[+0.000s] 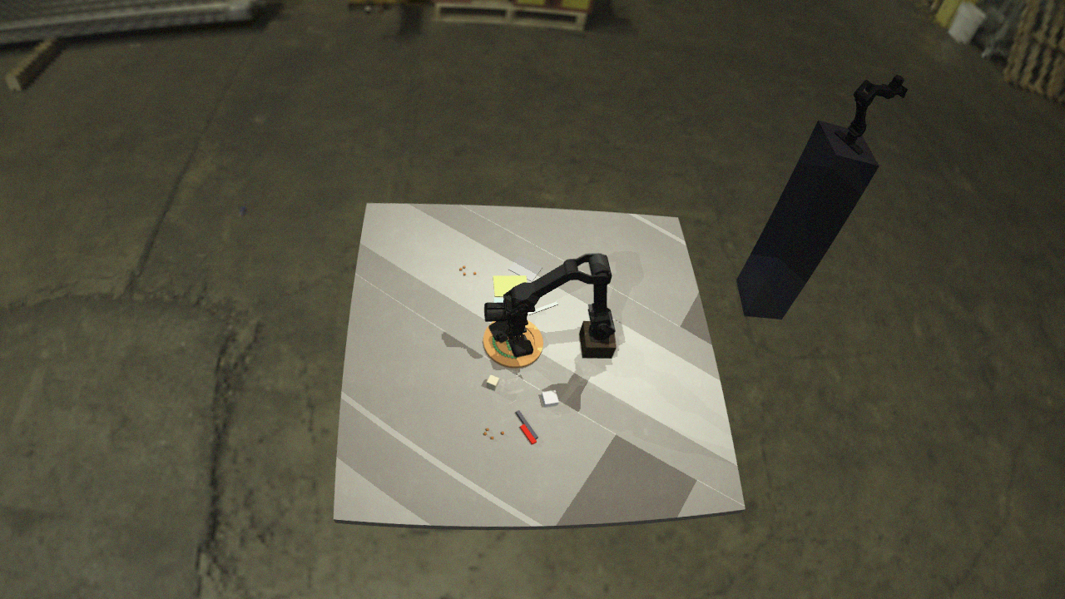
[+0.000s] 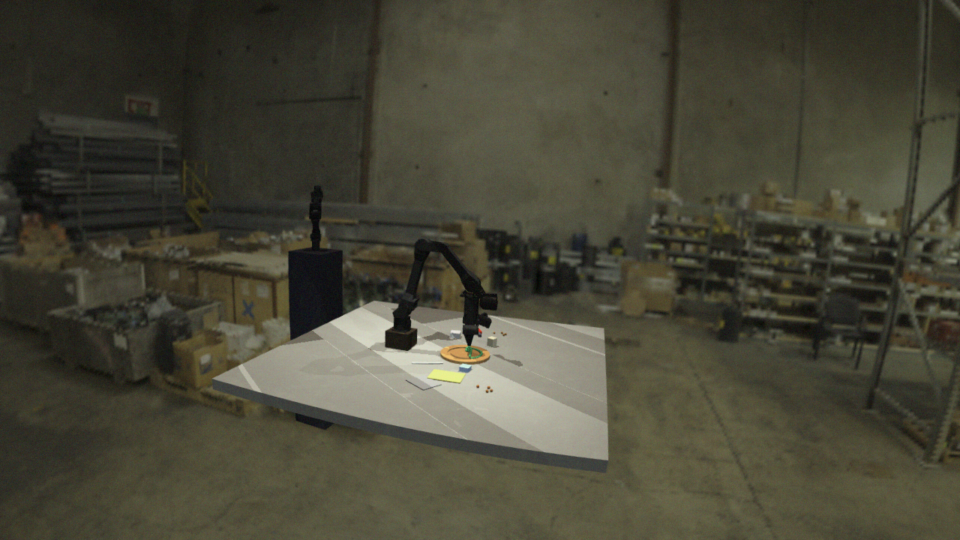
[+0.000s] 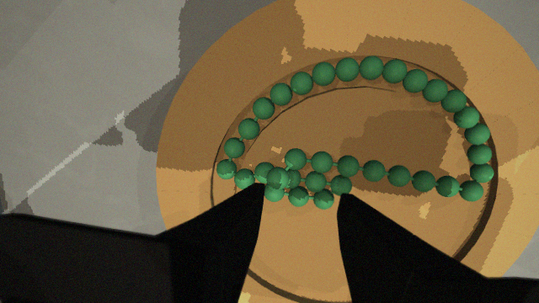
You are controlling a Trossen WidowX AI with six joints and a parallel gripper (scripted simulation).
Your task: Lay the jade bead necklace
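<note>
The blue block is 18 cm to the right of my gripper tip, 5 cm ahead of it and 3 cm below it. Also, from my gripper tip: yellow pad (27 cm to the right, 4 cm below, 1 cm ahead); then white strip (18 cm to the right, 10 cm behind, 4 cm below); then cream cube (14 cm to the left, 6 cm ahead, 2 cm below).
</note>
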